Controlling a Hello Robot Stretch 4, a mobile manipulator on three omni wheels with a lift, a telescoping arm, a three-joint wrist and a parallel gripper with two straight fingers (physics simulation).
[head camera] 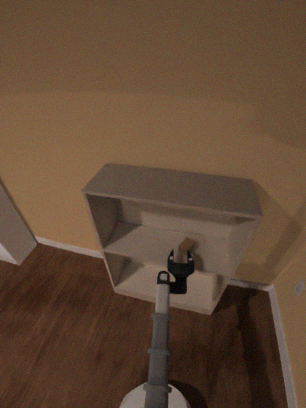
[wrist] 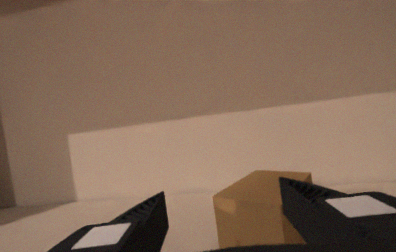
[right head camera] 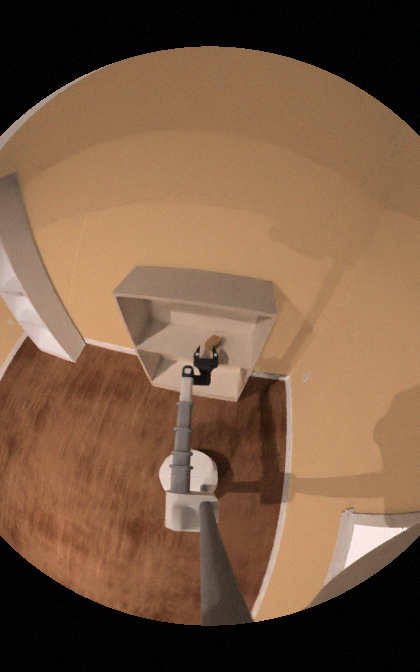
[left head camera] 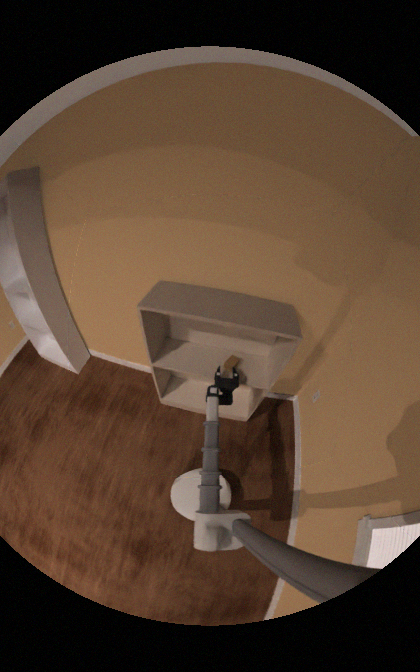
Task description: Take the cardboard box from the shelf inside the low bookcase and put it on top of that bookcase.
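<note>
The cardboard box is a small brown block on the middle shelf inside the low bookcase. My gripper is open and reaches in at the shelf's front, right beside the box. In the wrist view the box stands right of the middle between the fingers, and the right finger hides part of its right side. Its lower part is cut off by the gripper's body and the picture's edge. Whether a finger touches it I cannot tell.
The bookcase's top board is above the shelf, and its right side panel is to the right of the gripper. A taller white shelf unit stands at the left. A wall with a white skirting board runs along the right.
</note>
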